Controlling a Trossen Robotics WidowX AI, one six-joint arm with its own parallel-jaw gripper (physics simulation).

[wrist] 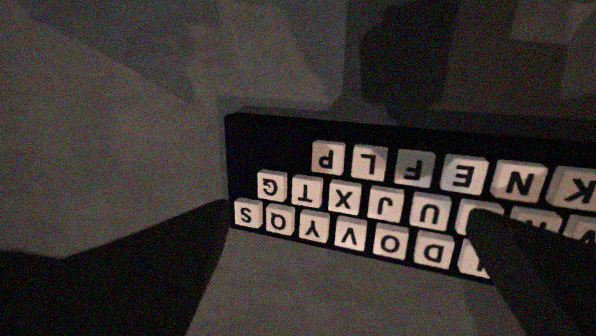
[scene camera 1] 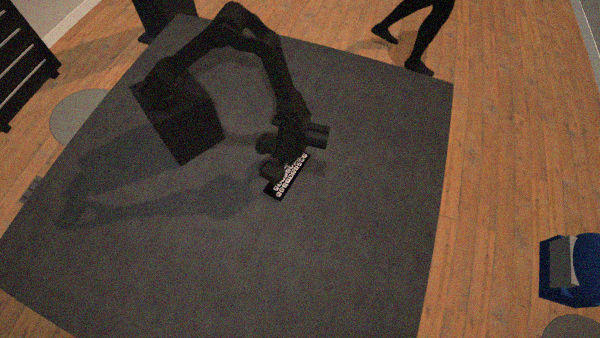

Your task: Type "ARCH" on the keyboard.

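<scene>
The black keyboard with white letter keys lies on the dark mat. Its letters look upside down in the wrist view. My gripper is open and empty over the keyboard. In the wrist view its right fingertip overlaps the A key, right of the U key, and hides its letter. The R key beside it is partly hidden by the same finger. Contact with a key cannot be told. The left fingertip is beside the keyboard's left end. The C and H keys cannot be made out.
The arm's dark base block stands on the dark mat, left of the keyboard. A dark figure's legs stand beyond the mat's far edge. A black drawer unit is at the left, and a blue object is at the right.
</scene>
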